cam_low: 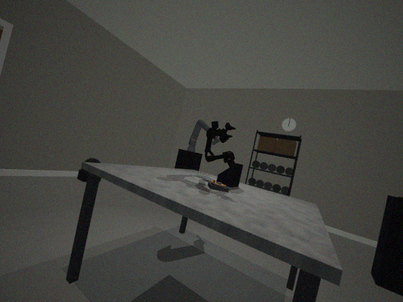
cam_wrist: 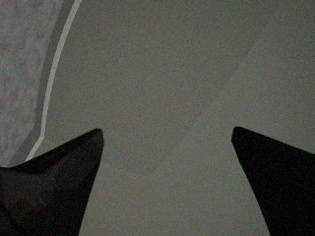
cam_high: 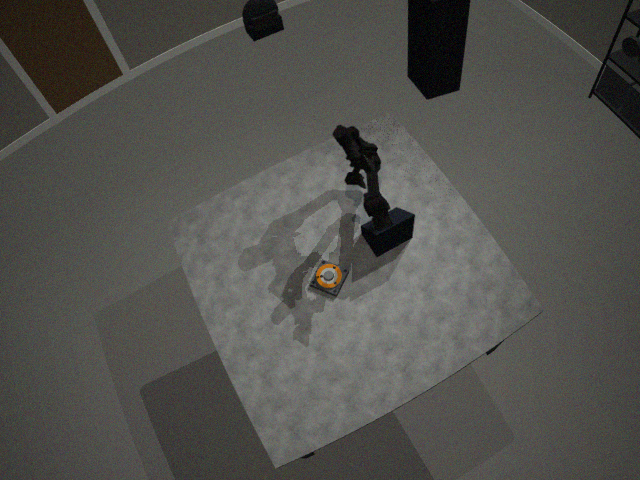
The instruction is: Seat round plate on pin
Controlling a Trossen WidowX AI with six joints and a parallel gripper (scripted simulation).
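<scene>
The round plate lies 40 cm below my gripper tip, 26 cm ahead of it and 9 cm to the left of it. Also, from my gripper tip: square grey base 42 cm below, 24 cm ahead, 10 cm to the left.
</scene>
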